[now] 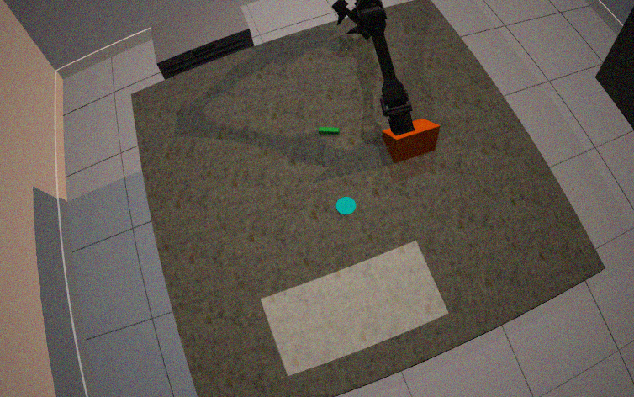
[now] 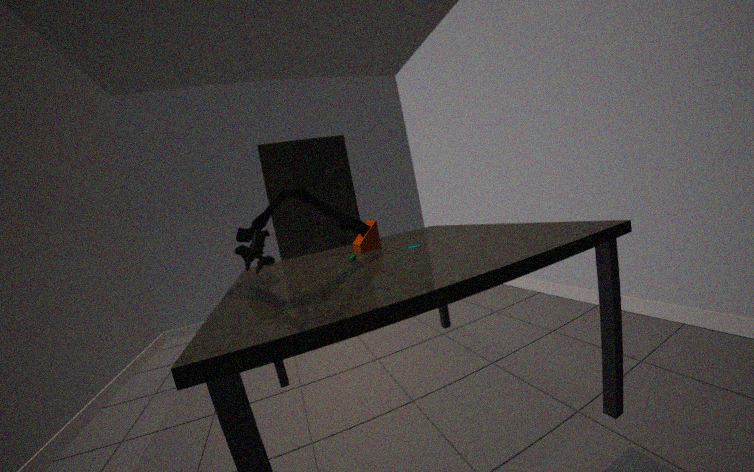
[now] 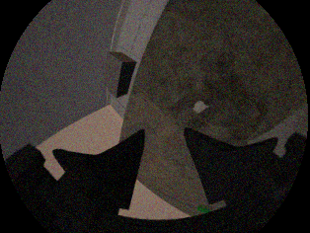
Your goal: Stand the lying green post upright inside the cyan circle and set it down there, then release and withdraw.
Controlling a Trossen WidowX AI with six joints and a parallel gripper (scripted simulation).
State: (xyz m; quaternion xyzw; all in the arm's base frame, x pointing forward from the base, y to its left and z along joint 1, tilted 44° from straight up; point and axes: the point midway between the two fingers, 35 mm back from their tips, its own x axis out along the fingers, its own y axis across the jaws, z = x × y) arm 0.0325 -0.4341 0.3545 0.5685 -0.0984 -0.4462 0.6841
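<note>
Now: the green post 450 mm to the left of my gripper tip, 170 mm ahead of it and 10 mm below it. From my gripper tip the other things lie so: cyan circle: 720 mm to the left, 180 mm ahead, 20 mm below.
</note>
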